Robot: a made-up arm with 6 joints. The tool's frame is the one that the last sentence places. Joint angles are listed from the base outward.
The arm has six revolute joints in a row. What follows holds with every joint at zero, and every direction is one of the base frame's.
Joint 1 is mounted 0.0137 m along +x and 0.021 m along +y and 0.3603 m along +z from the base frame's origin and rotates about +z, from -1.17 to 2.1 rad.
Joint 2 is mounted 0.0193 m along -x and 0.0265 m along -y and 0.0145 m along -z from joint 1 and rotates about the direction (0.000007, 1, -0.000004), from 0.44 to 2.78 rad.
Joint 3 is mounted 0.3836 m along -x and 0.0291 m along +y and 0.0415 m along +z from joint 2 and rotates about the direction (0.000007, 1, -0.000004), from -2.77 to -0.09 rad.
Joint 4 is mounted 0.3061 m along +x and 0.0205 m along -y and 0.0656 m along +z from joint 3 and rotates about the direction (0.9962, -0.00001, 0.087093), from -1.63 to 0.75 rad.
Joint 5 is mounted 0.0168 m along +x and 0.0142 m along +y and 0.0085 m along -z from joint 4 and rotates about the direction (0.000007, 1, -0.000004), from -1.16 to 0.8 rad.
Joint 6 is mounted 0.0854 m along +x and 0.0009 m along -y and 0.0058 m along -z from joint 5 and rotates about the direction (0.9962, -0.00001, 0.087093), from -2.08 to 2.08 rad.
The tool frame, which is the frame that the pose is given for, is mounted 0.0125 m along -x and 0.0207 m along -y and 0.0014 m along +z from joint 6; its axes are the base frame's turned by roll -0.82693, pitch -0.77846 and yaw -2.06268 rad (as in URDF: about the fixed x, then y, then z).
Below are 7 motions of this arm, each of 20 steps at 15 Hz.
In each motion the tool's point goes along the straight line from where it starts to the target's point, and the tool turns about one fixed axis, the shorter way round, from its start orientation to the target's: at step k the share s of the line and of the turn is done. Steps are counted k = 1, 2, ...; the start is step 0. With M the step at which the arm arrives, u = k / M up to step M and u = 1 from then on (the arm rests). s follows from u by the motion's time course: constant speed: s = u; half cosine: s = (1 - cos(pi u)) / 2; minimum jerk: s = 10 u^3 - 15 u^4 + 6 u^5.
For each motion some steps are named. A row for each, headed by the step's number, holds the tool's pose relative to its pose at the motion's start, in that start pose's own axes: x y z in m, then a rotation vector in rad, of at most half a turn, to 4 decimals.
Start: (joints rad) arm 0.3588 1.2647 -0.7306 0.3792 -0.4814 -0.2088
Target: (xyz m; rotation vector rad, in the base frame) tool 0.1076 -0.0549 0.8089 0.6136 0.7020 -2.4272
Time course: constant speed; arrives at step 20
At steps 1, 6, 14, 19, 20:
1: 0.0134 -0.0060 -0.0051 0.0199 0.0778 0.0006
6: 0.0806 -0.0363 -0.0309 0.1197 0.4666 0.0037
14: 0.1880 -0.0847 -0.0720 0.2792 1.0887 0.0085
19: 0.2552 -0.1149 -0.0977 0.3789 1.4775 0.0116
20: 0.2686 -0.1210 -0.1029 0.3989 1.5552 0.0122

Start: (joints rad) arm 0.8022 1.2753 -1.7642 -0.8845 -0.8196 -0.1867
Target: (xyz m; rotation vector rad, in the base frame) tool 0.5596 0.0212 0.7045 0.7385 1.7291 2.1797
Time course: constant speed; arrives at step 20
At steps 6, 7, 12, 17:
6: -0.0603 0.0053 -0.1457 0.0550 -0.3874 -0.1205
7: -0.0704 0.0062 -0.1699 0.0642 -0.4519 -0.1406
12: -0.1206 0.0106 -0.2913 0.1100 -0.7748 -0.2411
17: -0.1709 0.0150 -0.4127 0.1558 -1.0976 -0.3415

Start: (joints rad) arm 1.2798 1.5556 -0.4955 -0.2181 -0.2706 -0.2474
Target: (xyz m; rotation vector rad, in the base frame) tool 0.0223 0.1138 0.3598 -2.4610 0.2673 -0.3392
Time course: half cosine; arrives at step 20
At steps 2, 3, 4, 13, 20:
2: -0.0035 -0.0012 -0.0032 -0.0176 -0.0007 0.0288
3: -0.0079 -0.0026 -0.0072 -0.0392 -0.0017 0.0640
4: -0.0138 -0.0045 -0.0126 -0.0688 -0.0029 0.1122
13: -0.1048 -0.0343 -0.0957 -0.5234 -0.0221 0.8544
20: -0.1442 -0.0472 -0.1317 -0.7200 -0.0303 1.1752

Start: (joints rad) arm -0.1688 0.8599 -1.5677 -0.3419 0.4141 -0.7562
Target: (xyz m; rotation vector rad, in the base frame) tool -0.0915 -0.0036 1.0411 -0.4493 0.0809 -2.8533
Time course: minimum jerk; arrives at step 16
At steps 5, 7, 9, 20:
5: 0.0252 0.0093 -0.0122 -0.0388 0.1313 0.1202
7: 0.0537 0.0198 -0.0261 -0.0828 0.2800 0.2565
9: 0.0861 0.0318 -0.0419 -0.1328 0.4491 0.4113
20: 0.1397 0.0517 -0.0680 -0.2156 0.7292 0.6678

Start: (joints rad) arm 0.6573 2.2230 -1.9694 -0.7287 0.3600 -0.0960
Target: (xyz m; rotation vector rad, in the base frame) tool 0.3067 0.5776 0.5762 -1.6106 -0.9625 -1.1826
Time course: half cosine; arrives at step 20
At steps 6, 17, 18, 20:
6: 0.0077 -0.0653 -0.0052 0.1052 0.0060 0.0481
17: 0.0351 -0.2995 -0.0240 0.4825 0.0275 0.2205
18: 0.0362 -0.3090 -0.0247 0.4978 0.0284 0.2275
20: 0.0371 -0.3167 -0.0254 0.5103 0.0291 0.2332

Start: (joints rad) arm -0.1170 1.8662 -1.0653 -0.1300 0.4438 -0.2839
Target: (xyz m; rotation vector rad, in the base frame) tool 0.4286 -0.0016 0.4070 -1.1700 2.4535 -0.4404
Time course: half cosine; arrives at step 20
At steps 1, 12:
1: -0.0003 -0.0003 0.0002 -0.0024 0.0008 0.0113
12: -0.0283 -0.0269 0.0184 -0.2566 0.0880 1.1965

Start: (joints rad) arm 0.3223 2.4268 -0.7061 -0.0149 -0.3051 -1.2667
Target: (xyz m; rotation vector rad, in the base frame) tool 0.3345 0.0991 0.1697 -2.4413 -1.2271 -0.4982
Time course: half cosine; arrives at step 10
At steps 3, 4, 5, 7, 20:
3: -0.0022 0.0029 -0.0017 -0.0056 0.0019 0.0106
4: -0.0037 0.0048 -0.0029 -0.0094 0.0032 0.0177
5: -0.0054 0.0069 -0.0041 -0.0136 0.0047 0.0257
7: -0.0086 0.0110 -0.0066 -0.0216 0.0074 0.0408
20: -0.0108 0.0138 -0.0083 -0.0272 0.0094 0.0514

